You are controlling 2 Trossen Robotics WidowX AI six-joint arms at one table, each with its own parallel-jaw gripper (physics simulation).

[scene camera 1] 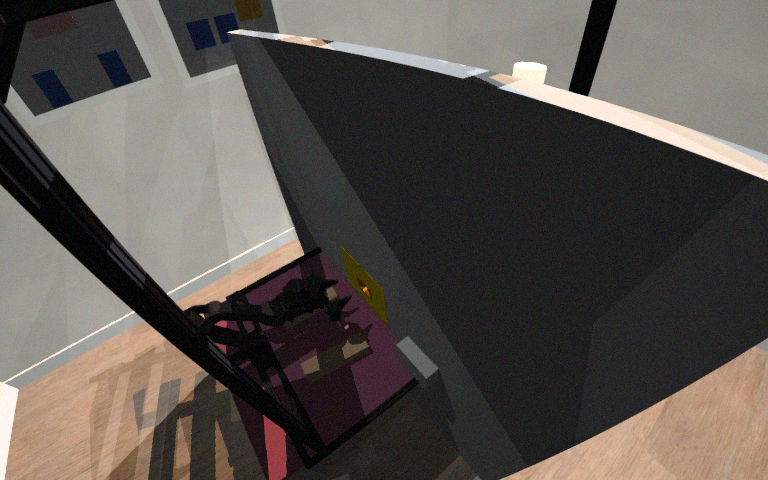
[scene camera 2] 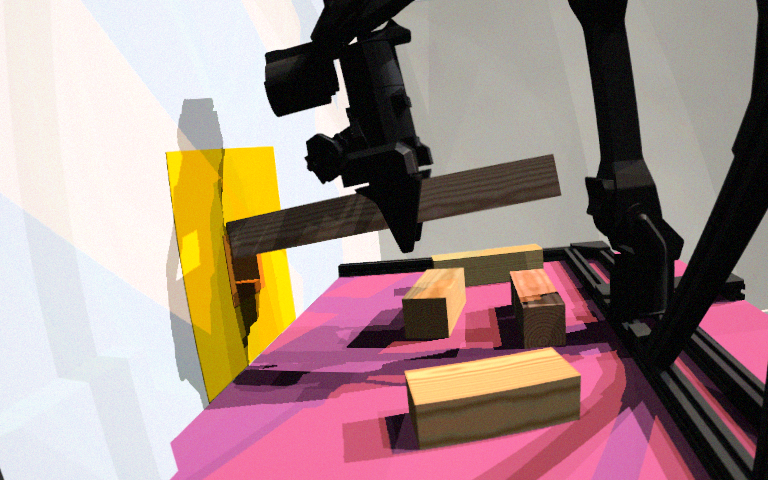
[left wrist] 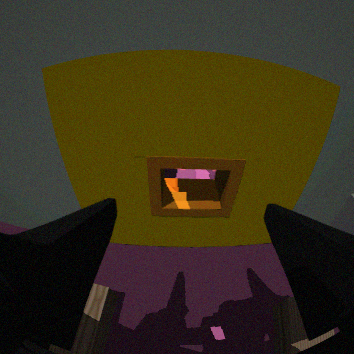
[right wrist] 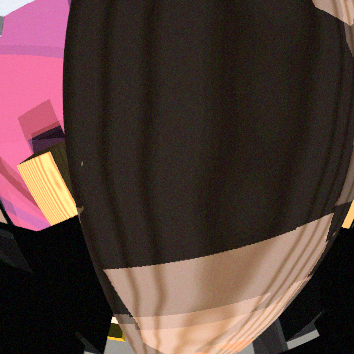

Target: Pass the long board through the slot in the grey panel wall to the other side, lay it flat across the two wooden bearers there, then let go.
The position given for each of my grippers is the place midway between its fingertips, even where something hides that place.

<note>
My left gripper [scene camera 1: 344,288] is open and holds nothing. Further things: my right gripper [scene camera 2: 412,246], an orange-framed slot [scene camera 2: 246,277] and a grey block [scene camera 2: 106,411].
My left gripper also shows in the left wrist view [left wrist: 194,210]. The orange-framed slot also shows in the left wrist view [left wrist: 168,196].
</note>
